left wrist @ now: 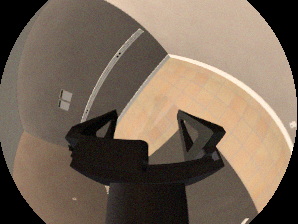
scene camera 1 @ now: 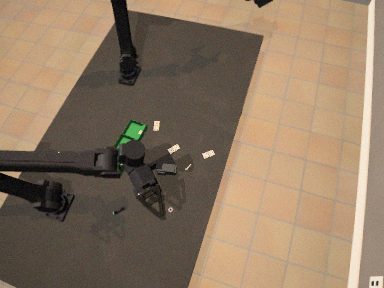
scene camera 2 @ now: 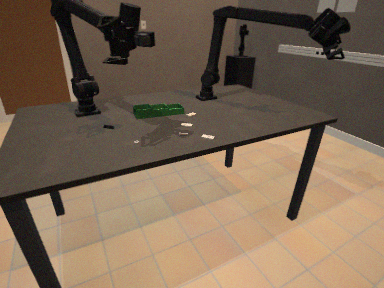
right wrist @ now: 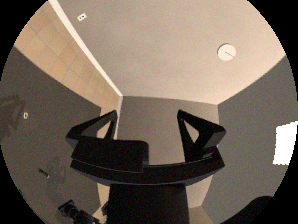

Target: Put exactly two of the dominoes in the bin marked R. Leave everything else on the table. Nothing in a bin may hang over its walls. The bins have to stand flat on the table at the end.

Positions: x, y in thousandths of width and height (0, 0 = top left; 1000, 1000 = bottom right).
Scene:
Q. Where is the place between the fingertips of my right gripper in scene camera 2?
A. At 264, 158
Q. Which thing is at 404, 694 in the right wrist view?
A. My right gripper.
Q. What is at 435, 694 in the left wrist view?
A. My left gripper.

